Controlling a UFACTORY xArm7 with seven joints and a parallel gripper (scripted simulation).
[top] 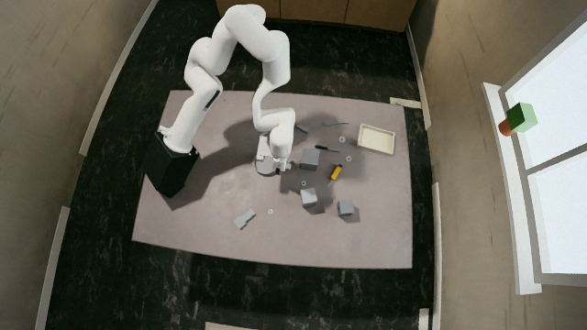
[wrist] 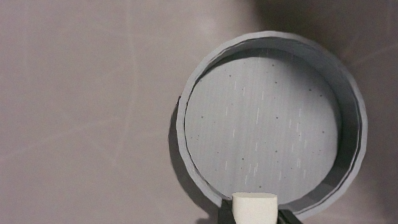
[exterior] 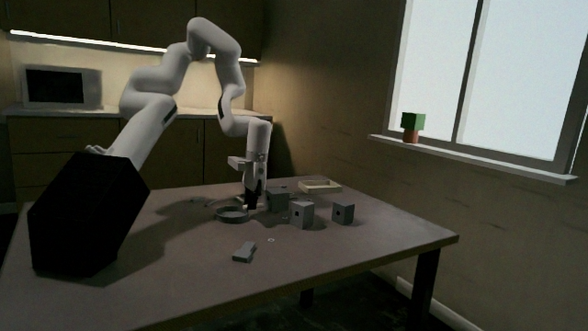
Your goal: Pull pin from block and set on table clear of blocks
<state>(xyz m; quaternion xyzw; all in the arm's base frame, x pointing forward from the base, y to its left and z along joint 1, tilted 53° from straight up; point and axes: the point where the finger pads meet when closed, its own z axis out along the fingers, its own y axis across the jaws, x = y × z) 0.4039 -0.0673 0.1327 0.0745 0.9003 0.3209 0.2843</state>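
The round grey dish lies 6 cm behind my hand, 1 cm to the left of it and 4 cm below it. Round my hand: cream tray (42 cm ahead, 21 cm to the left, 4 cm below).
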